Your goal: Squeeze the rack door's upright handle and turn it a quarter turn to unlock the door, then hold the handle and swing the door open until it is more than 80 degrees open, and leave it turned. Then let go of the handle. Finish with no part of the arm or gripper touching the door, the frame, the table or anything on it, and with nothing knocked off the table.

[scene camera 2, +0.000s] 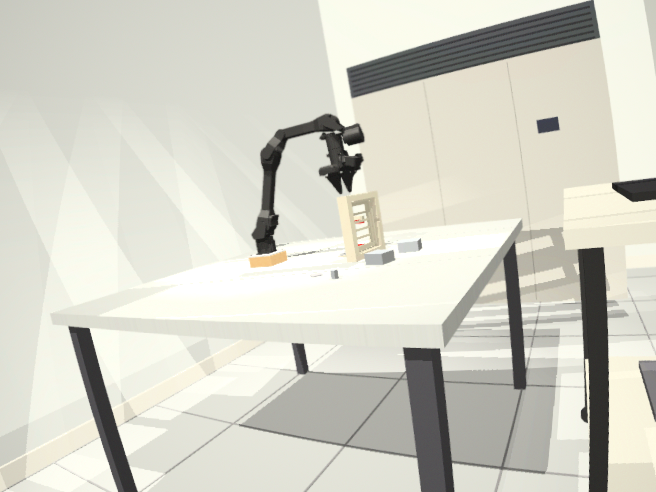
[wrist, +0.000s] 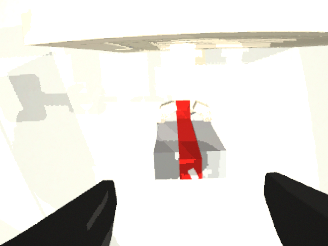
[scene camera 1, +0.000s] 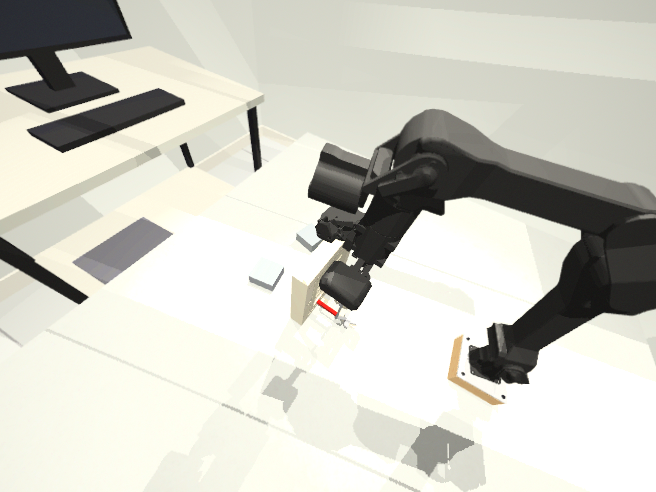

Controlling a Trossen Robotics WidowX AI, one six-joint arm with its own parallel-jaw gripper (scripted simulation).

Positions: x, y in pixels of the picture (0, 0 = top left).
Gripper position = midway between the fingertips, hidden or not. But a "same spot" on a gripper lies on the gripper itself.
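The gripper is visible in the wrist view [190, 187], in scene camera 1 and in scene camera 2. On the gripper, [scene camera 1: 367, 267] and [scene camera 2: 342, 169] are the same spot.
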